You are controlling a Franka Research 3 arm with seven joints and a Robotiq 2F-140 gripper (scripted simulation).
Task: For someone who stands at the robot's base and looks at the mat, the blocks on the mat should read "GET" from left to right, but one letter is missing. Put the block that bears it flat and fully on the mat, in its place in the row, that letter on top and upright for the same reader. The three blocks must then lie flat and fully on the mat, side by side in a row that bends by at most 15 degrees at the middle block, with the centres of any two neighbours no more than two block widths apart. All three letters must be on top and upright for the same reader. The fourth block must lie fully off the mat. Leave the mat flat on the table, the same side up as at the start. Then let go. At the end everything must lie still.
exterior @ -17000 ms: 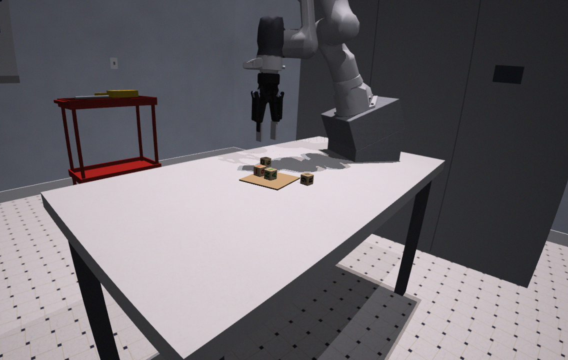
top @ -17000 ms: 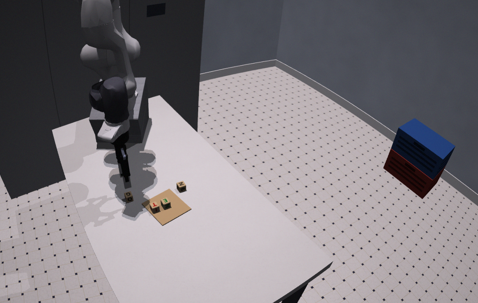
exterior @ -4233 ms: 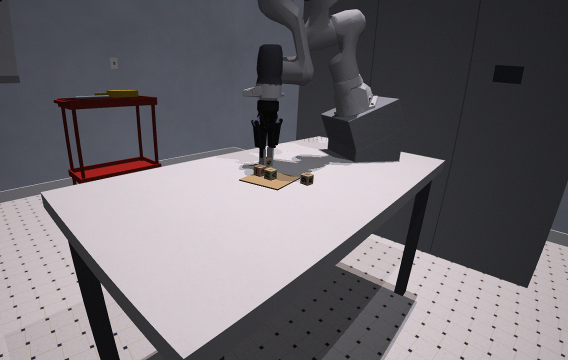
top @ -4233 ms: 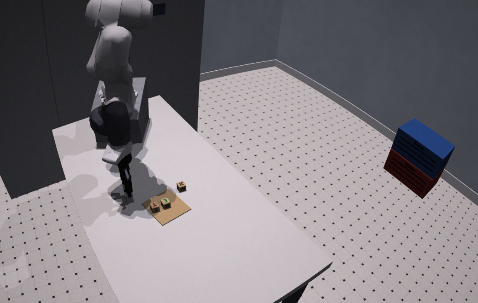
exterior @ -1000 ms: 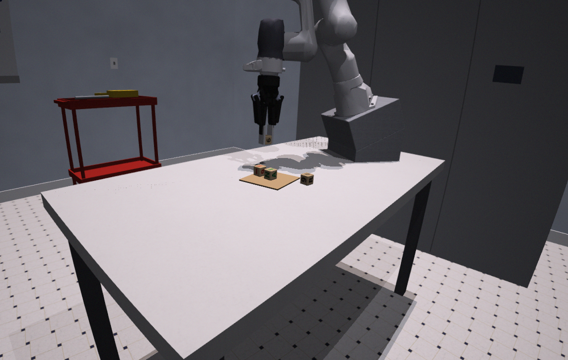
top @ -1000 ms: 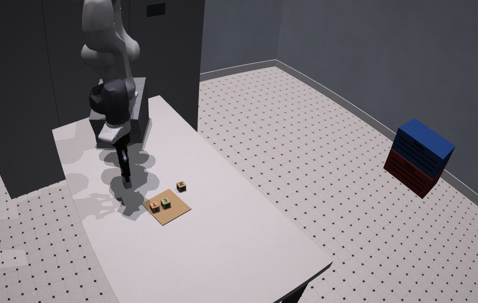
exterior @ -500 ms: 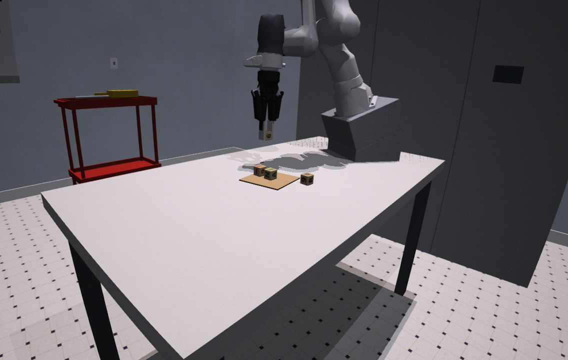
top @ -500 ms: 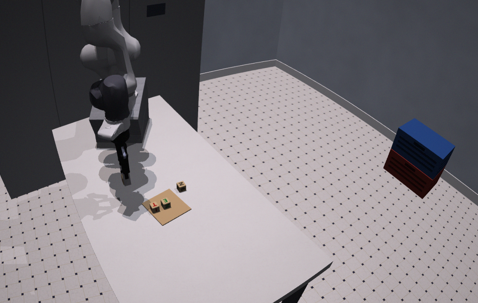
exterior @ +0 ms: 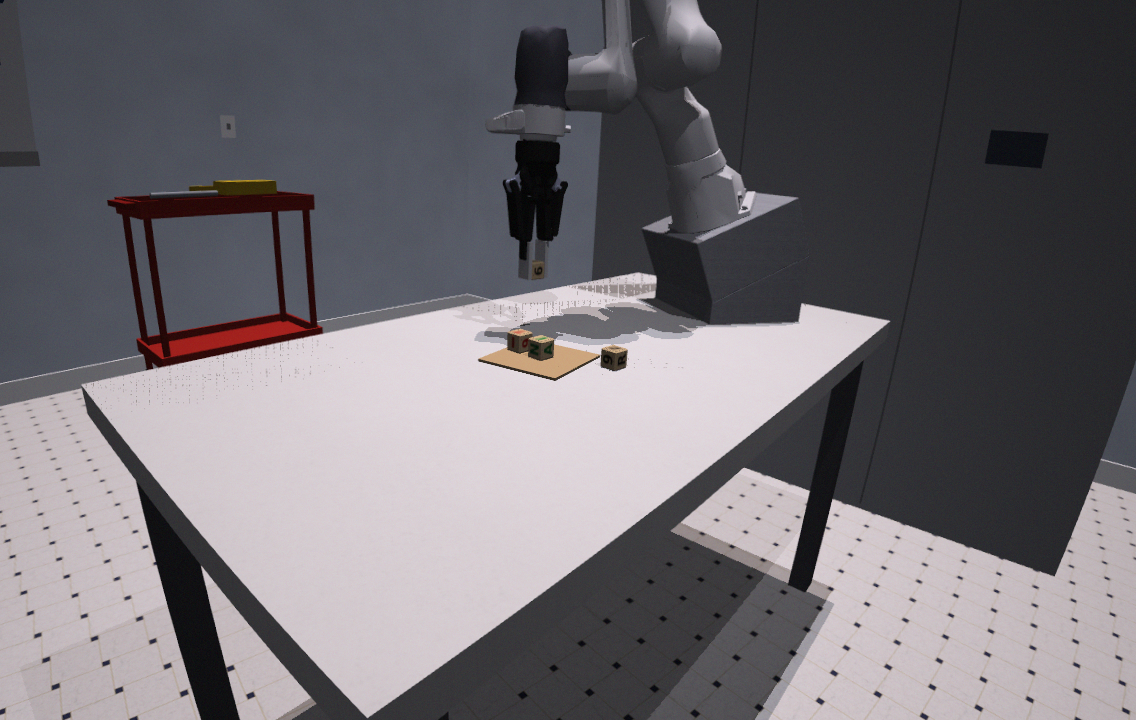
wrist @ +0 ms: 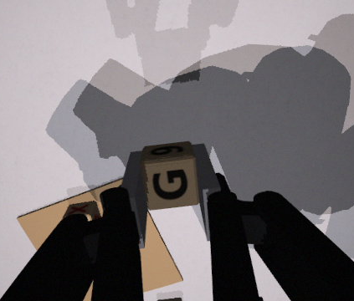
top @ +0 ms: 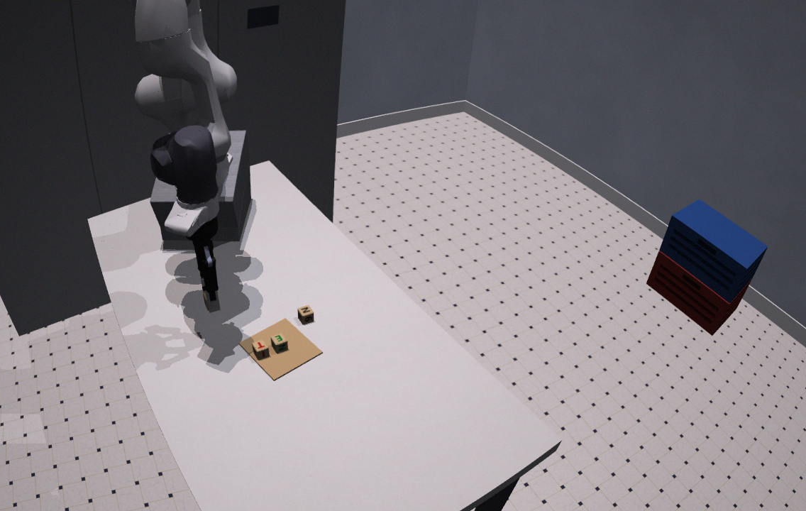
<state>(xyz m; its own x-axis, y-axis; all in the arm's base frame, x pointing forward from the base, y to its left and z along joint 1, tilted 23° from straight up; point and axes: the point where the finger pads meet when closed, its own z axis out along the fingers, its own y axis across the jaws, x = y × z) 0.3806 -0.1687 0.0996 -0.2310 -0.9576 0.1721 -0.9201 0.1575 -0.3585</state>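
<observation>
The E block lies 12 cm ahead of my hand, 10 cm to the left of it and 11 cm below it. The rest, counted from my hand: G block: 2 cm below; then mat: 12 cm ahead, 10 cm to the left, 13 cm below; then T block: 11 cm ahead, 5 cm to the left, 11 cm below.
</observation>
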